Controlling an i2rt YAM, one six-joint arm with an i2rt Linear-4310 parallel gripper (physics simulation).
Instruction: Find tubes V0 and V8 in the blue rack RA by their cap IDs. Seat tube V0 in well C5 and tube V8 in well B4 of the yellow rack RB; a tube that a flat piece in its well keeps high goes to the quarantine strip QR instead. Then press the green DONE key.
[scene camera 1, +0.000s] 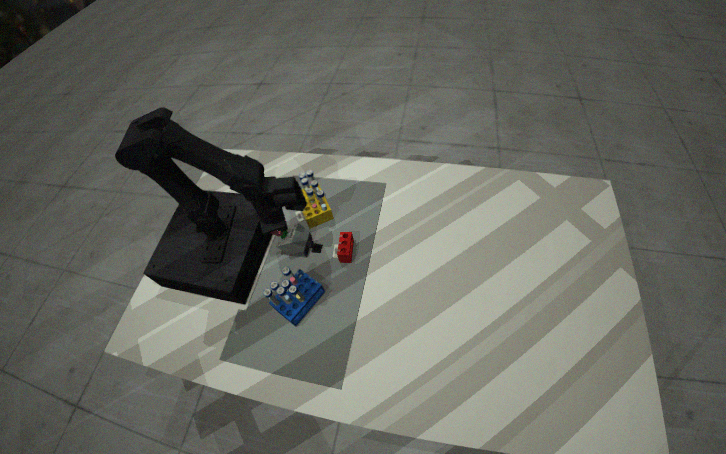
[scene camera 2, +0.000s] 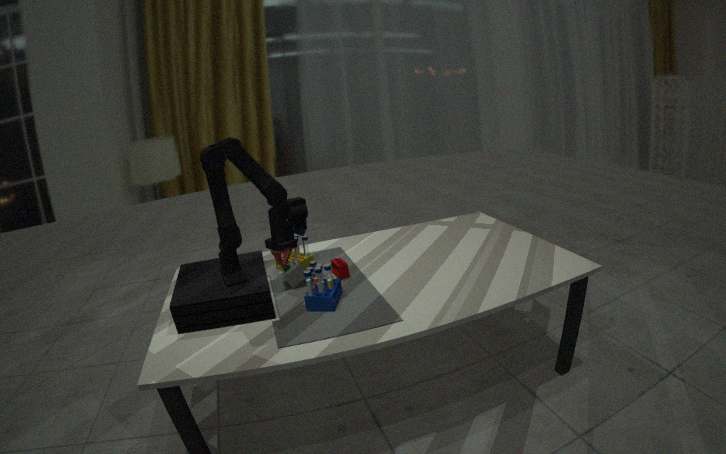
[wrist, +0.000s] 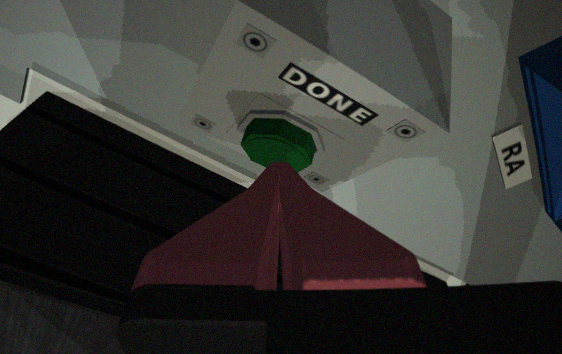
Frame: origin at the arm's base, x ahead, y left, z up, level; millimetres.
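Where they show: gripper, fingertip midpoint: (scene camera 1: 280, 235) (scene camera 2: 284, 268) (wrist: 279, 177); arm's base, origin of the base link: (scene camera 1: 219, 233) (scene camera 2: 231, 272).
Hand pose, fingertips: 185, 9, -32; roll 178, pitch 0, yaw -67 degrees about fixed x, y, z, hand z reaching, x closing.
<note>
Each offset is from my fingertips to the centre of the thing, as dx, dy, dz. "*": to the spot under its first point. Level surfaces: height alone.
My gripper (scene camera 1: 277, 233) (scene camera 2: 284, 268) (wrist: 279, 177) is shut, with nothing seen between its red fingers. Its tips overlap the near edge of the green DONE key {* +16, +7, +4} (wrist: 277, 142) in the wrist view; whether they touch it is unclear. The blue rack RA {+68, -180, -45} (scene camera 1: 311, 306) (scene camera 2: 320, 304) (wrist: 548, 115) holds several upright tubes with white-topped blue caps. The yellow rack RB {+77, +142, -45} (scene camera 1: 320, 218) (scene camera 2: 305, 260) also holds several capped tubes, partly behind the arm. Cap IDs and well labels are too small to read, so V0 and V8 cannot be told apart. The red quarantine strip QR {+195, -21, -45} (scene camera 1: 345, 247) (scene camera 2: 339, 268) shows open wells.
The key sits on a grey box {+33, +1, -28} (scene camera 1: 293, 243) (wrist: 220, 87) between the arm's black base (scene camera 1: 198, 267) (scene camera 2: 222, 307) and strip QR. A small black piece {* +100, -11, -58} (scene camera 1: 316, 247) stands beside that box. Racks, strip and box stand on a grey mat {dz -70} (scene camera 1: 299, 353) (scene camera 2: 342, 326).
</note>
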